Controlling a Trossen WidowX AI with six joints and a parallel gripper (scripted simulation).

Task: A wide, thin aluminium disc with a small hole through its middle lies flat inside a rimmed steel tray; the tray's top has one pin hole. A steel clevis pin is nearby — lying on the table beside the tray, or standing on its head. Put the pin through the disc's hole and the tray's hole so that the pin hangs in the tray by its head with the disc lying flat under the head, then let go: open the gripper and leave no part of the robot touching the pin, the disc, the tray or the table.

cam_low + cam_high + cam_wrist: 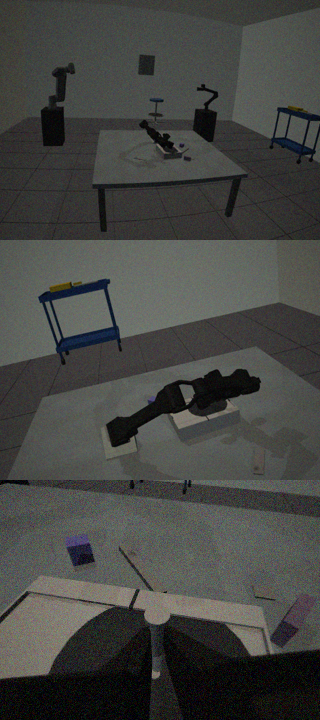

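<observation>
Right now the dark aluminium disc is 5 cm below my gripper tip. Round my gripper tip: purple cube 20 cm to the left, 19 cm behind, 8 cm below; then rimmed steel tray 6 cm below, 3 cm behind, 1 cm to the right; then steel clevis pin 1 cm below.
</observation>
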